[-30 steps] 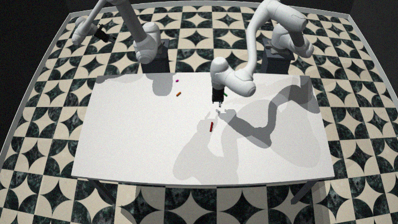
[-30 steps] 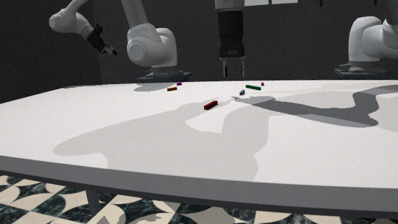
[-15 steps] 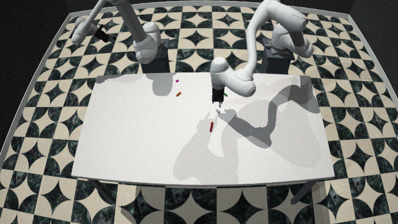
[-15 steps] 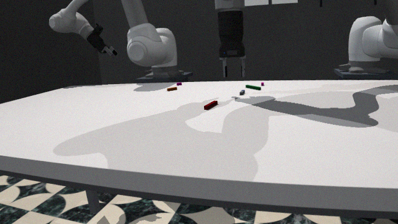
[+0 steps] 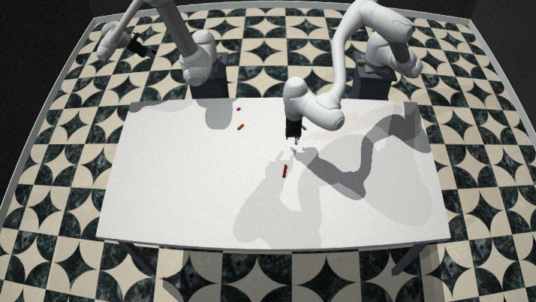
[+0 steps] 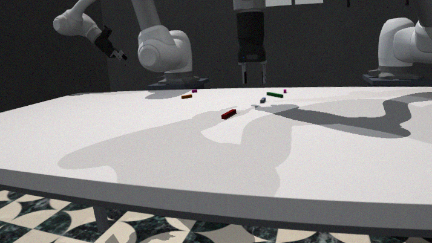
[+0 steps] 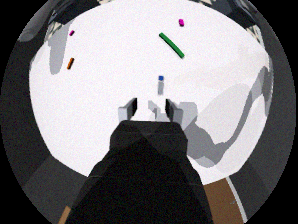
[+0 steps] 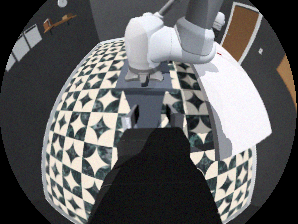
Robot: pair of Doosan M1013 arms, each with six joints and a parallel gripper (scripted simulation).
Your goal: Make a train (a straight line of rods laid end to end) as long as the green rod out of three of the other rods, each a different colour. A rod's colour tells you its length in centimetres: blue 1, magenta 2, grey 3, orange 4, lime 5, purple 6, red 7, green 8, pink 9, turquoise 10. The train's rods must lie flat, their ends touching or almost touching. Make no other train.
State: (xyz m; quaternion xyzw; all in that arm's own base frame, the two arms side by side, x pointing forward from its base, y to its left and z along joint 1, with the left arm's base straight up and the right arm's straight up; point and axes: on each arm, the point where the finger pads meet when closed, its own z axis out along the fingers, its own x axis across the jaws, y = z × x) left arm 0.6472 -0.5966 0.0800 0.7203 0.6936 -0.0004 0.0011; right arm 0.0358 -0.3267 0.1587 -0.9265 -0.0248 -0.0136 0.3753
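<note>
Right now my left hand is 2 cm past the grey rod, 2 cm to the right of it and 8 cm above it. From my left hand the other things lie so: green rod 13 cm behind, 5 cm to the left, 8 cm below; red rod 15 cm ahead, 4 cm to the right, 8 cm below; blue rod 5 cm behind, 2 cm to the left, 8 cm below.
</note>
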